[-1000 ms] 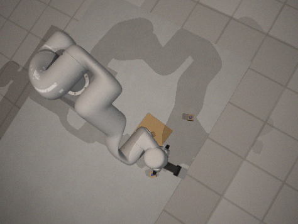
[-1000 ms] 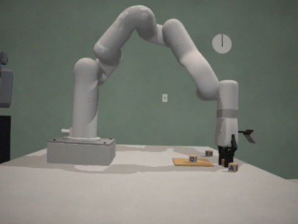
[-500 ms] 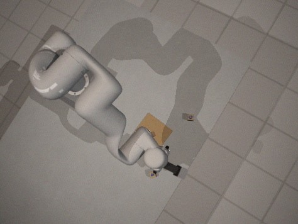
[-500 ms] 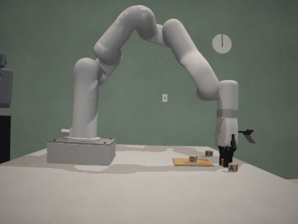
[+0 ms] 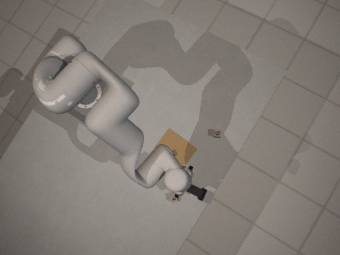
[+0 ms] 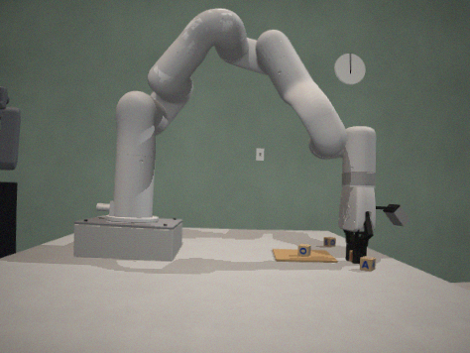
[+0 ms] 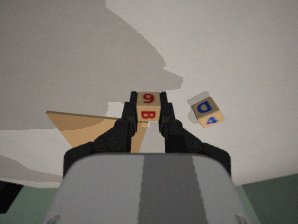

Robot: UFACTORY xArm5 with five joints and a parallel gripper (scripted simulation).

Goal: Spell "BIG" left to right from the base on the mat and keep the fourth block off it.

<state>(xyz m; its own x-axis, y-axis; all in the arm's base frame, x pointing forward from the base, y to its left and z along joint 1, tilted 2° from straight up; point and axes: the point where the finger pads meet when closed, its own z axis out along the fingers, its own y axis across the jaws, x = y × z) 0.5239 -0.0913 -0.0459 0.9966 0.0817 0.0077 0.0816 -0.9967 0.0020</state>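
Right now my hand is 11 cm past the mat, 7 cm to the right of it and 2 cm above it.
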